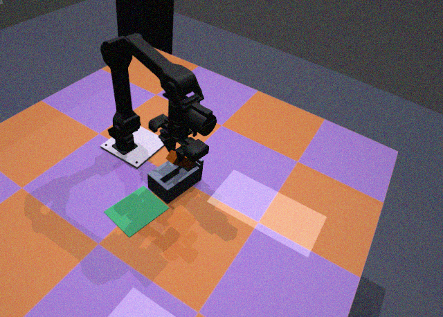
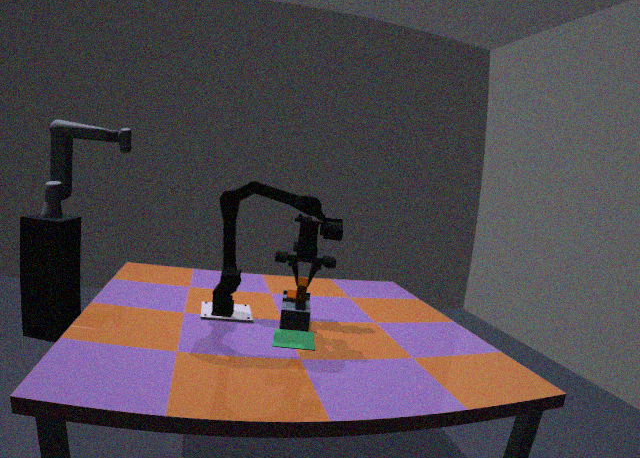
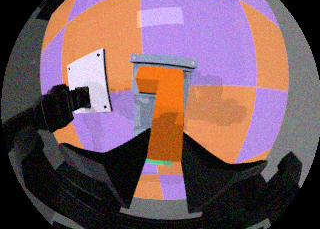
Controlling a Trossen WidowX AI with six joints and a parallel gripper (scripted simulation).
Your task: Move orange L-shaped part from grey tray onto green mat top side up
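Now: gripper tip 2 cm past the green mat, 14 cm to the left of it and 14 cm above it. From my gripper tip the other things lie so: orange L-shaped part (1 cm behind, 3 cm to the left, 3 cm below).
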